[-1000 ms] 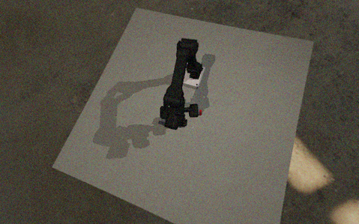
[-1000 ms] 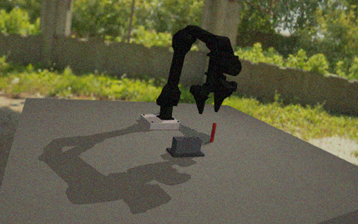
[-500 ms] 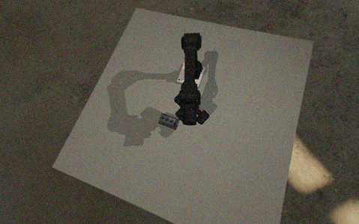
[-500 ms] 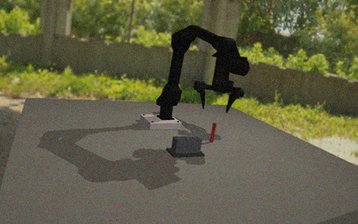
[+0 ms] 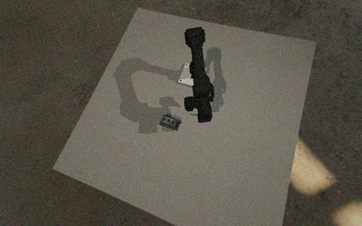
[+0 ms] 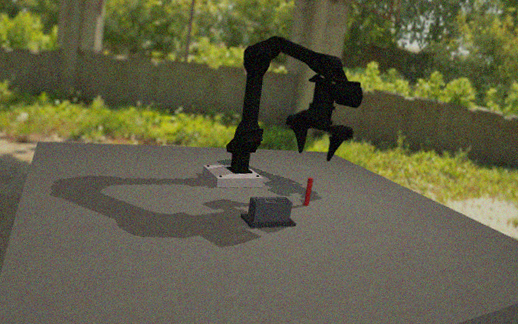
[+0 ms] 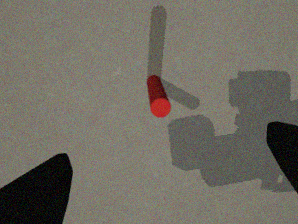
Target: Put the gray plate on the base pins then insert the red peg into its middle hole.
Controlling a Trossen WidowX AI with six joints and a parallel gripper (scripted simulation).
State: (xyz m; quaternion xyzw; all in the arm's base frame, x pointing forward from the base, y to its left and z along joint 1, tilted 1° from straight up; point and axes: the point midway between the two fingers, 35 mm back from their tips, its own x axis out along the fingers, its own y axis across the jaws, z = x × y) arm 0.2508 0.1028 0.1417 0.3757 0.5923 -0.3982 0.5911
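The red peg is 10 cm below my gripper tip. Round my gripper tip: gray plate 17 cm to the right, 10 cm below, 10 cm ahead.
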